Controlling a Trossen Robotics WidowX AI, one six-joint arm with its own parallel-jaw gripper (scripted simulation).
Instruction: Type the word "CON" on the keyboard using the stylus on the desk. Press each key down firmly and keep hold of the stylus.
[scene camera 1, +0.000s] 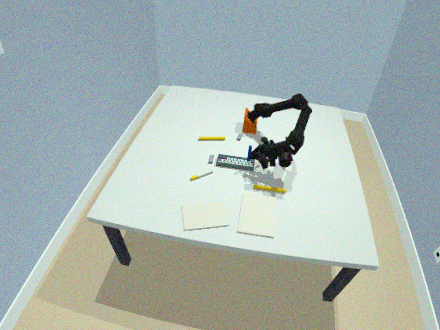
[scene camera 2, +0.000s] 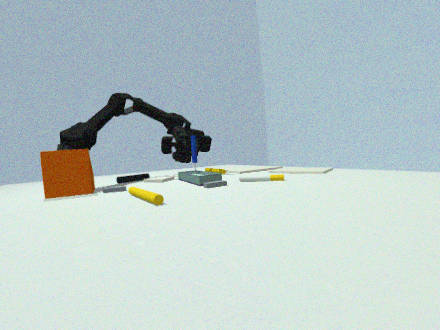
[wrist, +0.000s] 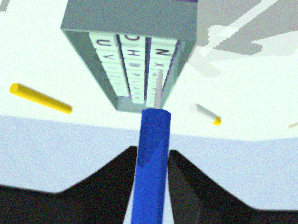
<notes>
I see my gripper (scene camera 2: 194, 155).
My gripper also shows in the wrist view (wrist: 152, 154).
</notes>
